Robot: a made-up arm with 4 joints.
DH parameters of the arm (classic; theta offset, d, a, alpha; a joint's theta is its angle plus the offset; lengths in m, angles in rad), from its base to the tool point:
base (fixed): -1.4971 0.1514 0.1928 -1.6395
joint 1: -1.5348 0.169 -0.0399 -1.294
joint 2: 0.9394 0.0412 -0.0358 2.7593
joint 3: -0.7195 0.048 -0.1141 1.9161
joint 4: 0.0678 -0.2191 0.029 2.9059
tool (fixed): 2.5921 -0.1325 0 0
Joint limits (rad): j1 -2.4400..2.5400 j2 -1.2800..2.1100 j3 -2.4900..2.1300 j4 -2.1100..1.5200
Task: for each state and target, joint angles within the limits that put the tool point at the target. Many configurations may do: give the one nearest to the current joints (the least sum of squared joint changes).
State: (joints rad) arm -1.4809 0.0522 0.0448 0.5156
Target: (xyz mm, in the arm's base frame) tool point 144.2 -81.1 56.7
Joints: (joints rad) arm -2.2160 0.9387 -0.3310 0.7230
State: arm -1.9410 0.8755 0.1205 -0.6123
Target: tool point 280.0 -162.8 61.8
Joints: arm -2.4400 0.1988 0.1478 -0.3486
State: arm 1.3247 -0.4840 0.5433 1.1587
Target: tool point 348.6 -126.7 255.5
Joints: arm 2.0432 -0.2733 0.7520 0.7905
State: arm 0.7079 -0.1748 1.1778 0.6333
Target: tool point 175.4 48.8 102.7
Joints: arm 0.9892 -0.7790 1.4912 1.0348
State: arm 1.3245 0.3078 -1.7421 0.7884
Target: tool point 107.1 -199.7 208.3
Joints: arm 1.0699 0.1291 -1.8876 0.6007
